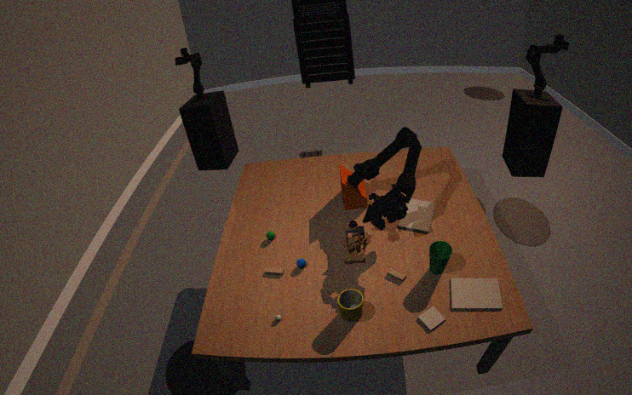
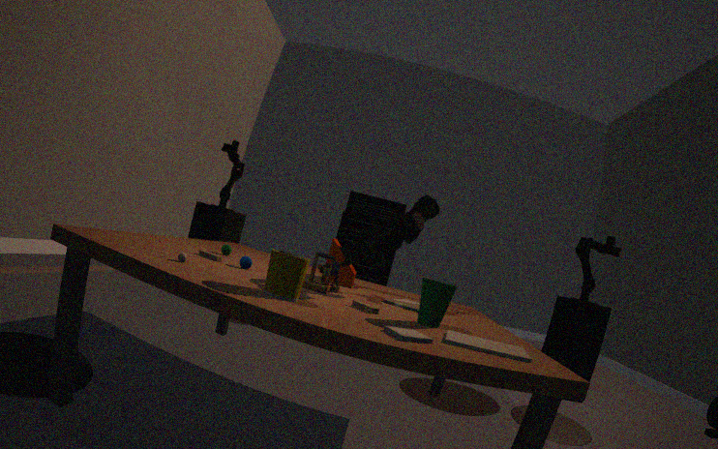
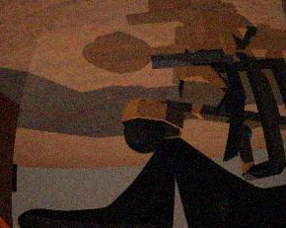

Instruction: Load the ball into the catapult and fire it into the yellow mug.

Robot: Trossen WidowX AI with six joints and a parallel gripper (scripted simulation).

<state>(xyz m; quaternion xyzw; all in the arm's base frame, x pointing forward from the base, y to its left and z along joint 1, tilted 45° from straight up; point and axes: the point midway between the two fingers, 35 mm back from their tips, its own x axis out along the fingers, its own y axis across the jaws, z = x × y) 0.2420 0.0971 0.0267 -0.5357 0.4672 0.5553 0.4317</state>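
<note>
My gripper tip is now 10 mm past the dark ball, 50 mm to the left of it and 20 mm above it. From my gripper tip the other things lie so: small wooden catapult (50 mm ahead, 20 mm to the right, 30 mm below); green cup (200 mm ahead, 320 mm to the left, 50 mm below); blue ball (190 mm ahead, 250 mm to the right, 60 mm below).
</note>
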